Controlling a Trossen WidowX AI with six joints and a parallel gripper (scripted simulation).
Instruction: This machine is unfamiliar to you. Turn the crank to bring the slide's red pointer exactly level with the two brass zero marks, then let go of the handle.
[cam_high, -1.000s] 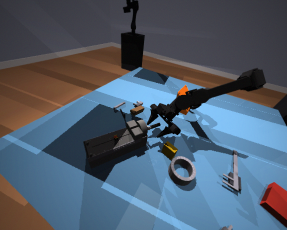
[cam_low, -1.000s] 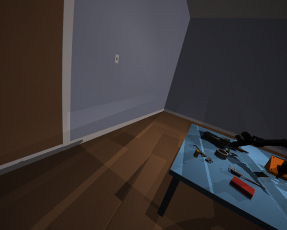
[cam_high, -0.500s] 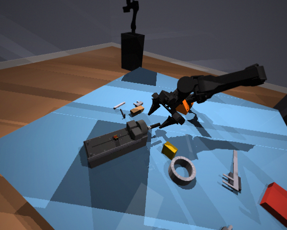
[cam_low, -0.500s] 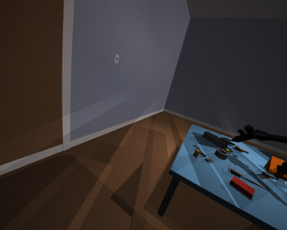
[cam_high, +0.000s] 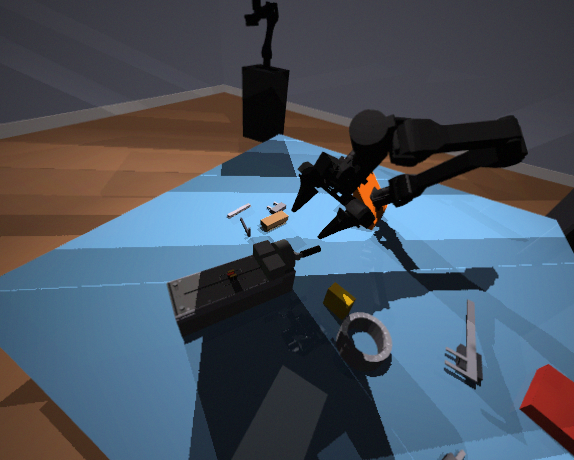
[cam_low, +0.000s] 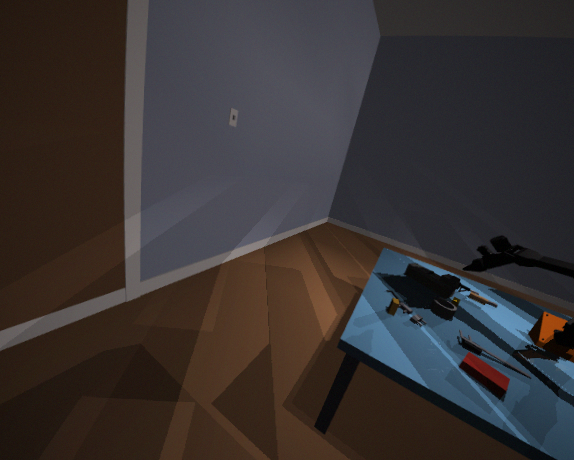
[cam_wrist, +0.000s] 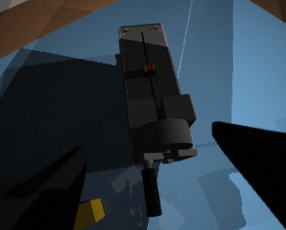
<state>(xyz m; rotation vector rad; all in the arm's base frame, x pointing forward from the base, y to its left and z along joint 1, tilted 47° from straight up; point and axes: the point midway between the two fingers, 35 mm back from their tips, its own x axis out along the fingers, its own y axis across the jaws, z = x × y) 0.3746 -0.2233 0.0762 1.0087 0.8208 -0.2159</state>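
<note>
My gripper tip is now 30 mm past the dark crank handle, 20 mm to the right of it and 90 mm above it. Also, from my gripper tip: yellow block 10 mm ahead, 120 mm to the left, 170 mm below; red pointer 110 mm ahead, 110 mm to the right, 120 mm below; brown block 180 mm behind, 150 mm to the right, 180 mm below.
</note>
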